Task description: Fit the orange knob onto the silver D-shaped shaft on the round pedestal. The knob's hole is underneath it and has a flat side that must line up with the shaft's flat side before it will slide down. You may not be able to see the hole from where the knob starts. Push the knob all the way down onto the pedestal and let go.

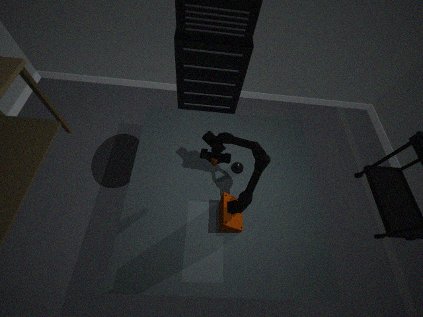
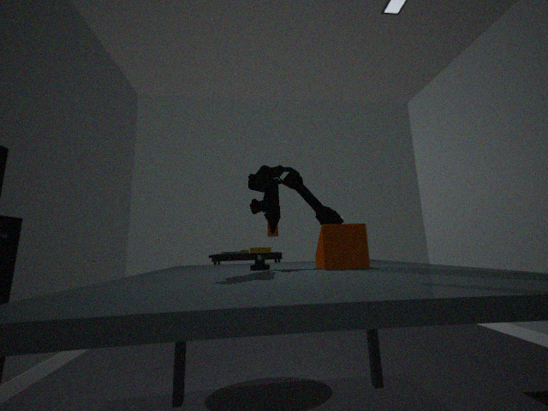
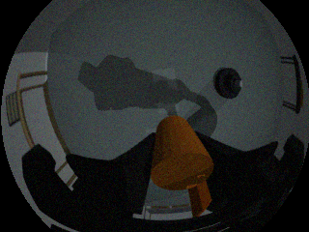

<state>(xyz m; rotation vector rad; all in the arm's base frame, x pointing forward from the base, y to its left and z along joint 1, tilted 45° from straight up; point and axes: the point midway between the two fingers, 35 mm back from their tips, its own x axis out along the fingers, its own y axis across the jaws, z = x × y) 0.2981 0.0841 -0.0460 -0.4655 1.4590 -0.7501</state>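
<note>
My gripper tip is 4 cm short of the dark round pedestal, 18 cm to the left of it and 11 cm above it. The rest, counted from my gripper tip: orange knob: 3 cm above.
</note>
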